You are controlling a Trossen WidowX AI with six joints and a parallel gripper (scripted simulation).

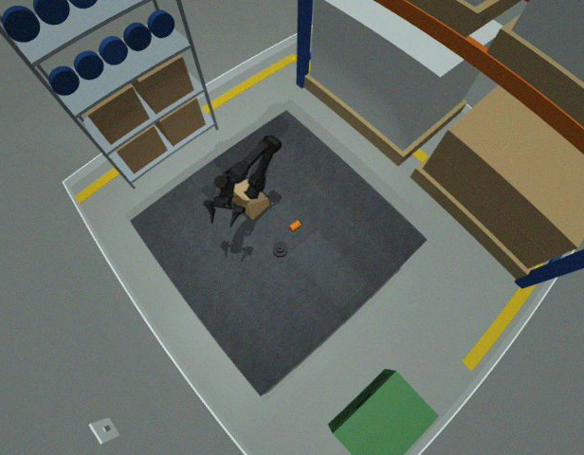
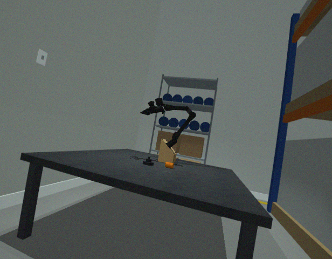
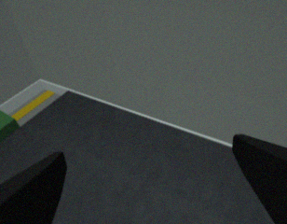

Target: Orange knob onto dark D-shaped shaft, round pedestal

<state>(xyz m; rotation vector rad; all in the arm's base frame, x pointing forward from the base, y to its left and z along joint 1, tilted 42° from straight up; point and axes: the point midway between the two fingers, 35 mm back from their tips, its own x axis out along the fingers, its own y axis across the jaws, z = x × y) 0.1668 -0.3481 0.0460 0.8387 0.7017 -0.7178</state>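
My gripper tip is now 9 cm short of the orange knob, 36 cm to the right of it and 40 cm above it. From my gripper tip the other things lie so: dark round pedestal 15 cm ahead, 21 cm to the left, 39 cm below.
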